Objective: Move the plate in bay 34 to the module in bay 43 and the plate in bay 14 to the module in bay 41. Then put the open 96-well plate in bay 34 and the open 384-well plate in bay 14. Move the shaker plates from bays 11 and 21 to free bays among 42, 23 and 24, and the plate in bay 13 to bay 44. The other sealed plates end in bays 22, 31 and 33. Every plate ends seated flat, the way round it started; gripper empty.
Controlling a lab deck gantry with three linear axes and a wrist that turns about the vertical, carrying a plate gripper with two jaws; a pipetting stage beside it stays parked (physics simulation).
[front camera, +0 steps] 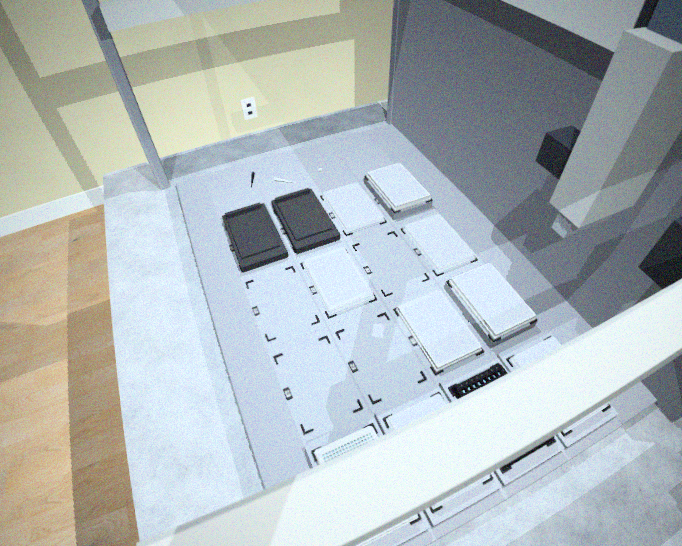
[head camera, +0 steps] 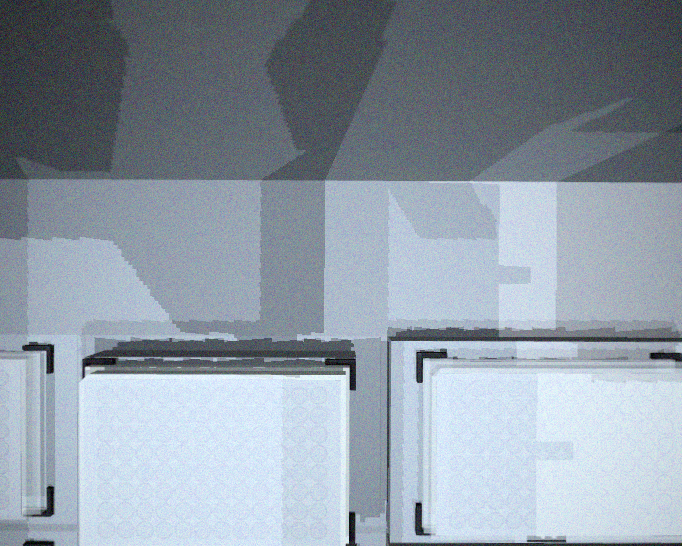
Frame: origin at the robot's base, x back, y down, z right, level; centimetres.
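Seen in the pictures: robot's base, origin of its link: (front camera: 226,227).
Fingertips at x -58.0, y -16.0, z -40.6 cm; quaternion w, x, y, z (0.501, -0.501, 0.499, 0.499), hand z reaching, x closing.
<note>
Pixels of each thing's top centre, then the offset from my fingertips to it. "pt": a spot on its surface instead.
- bay 31, a spot on its surface: (front camera: 353,207) pt dx +50.5, dy +14.6, dz +15.1 cm
- bay 22, a spot on its surface: (front camera: 340,279) pt dx +34.3, dy +14.6, dz +25.3 cm
- bay 33, a spot on its surface: (front camera: 439,328) pt dx +18.3, dy +14.6, dz +15.0 cm
- bay 42, a spot on its surface: (head camera: 10,432) pt dx +29.8, dy +14.6, dz +3.8 cm
- bay 24, a spot on its surface: (front camera: 418,414) pt dx +7.1, dy +13.1, dz +25.7 cm
- bay 44, a spot on its surface: (head camera: 511,443) pt dx +4.8, dy +13.1, dz +3.6 cm
- bay 41, a spot on its surface: (front camera: 398,184) pt dx +51.1, dy +12.7, dz +4.3 cm
- bay 43, a spot on its surface: (head camera: 210,455) (front camera: 494,294) pt dx +19.0, dy +12.7, dz +4.1 cm
- open black 96-well plate, a spot on its surface: (front camera: 477,381) pt dx +7.7, dy +13.2, dz +15.5 cm
- open white 384-well plate, a spot on its surface: (front camera: 348,444) pt dx +7.6, dy +13.7, dz +36.0 cm
- bay 11, centre of its top: (front camera: 251,227) dx +52.0, dy +12.9, dz +36.2 cm
- bay 21, centre of its top: (front camera: 303,211) dx +52.0, dy +12.9, dz +25.4 cm
- small white scrap, centre of its top: (front camera: 378,330) dx +22.9, dy +15.9, dz +23.7 cm
Sealed white plates stand flat in bay 31 (front camera: 353,207), bay 22 (front camera: 340,279), bay 33 (front camera: 439,328), bay 42 (front camera: 439,241) (head camera: 10,432), bay 24 (front camera: 418,414) and bay 44 (front camera: 534,352) (head camera: 511,443). Sealed plates also sit raised on the modules of bay 41 (front camera: 398,184) and bay 43 (front camera: 492,298) (head camera: 210,455). The open black 96-well plate (front camera: 477,381) is in bay 34, and the open white 384-well plate (front camera: 348,444) in bay 14; the beam partly hides both. The black shakers in bay 11 (front camera: 254,236) and bay 21 (front camera: 306,218) carry no plate. The gripper's jaws do not show.
A pale beam (front camera: 398,437) crosses the front. The grey pipetting stage (front camera: 614,136) hangs at the right, with a dark block (front camera: 665,258) cut off by the view's edge. A small white scrap (front camera: 379,329) lies in bay 23. Bays 12, 13 and 32 hold no plate.
</note>
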